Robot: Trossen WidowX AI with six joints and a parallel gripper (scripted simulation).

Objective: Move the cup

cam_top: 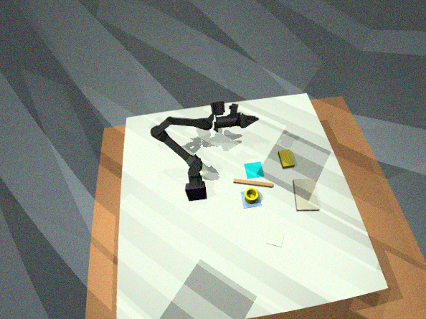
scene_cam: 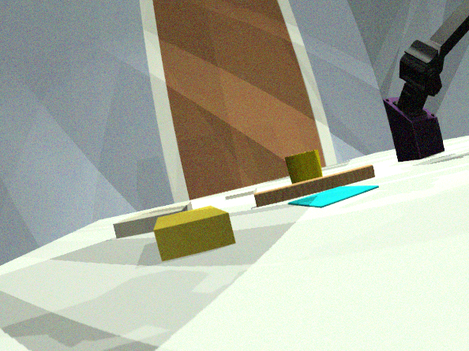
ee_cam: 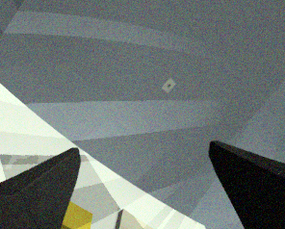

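Right now the yellow cup is 80 mm behind my gripper tip, 280 mm to the right of it and 300 mm below it. Also, from my gripper tip: red marble: 80 mm behind, 280 mm to the right, 320 mm below; wooden bar: 40 mm behind, 200 mm to the right, 340 mm below; cyan pad: 20 mm behind, 110 mm to the right, 350 mm below.
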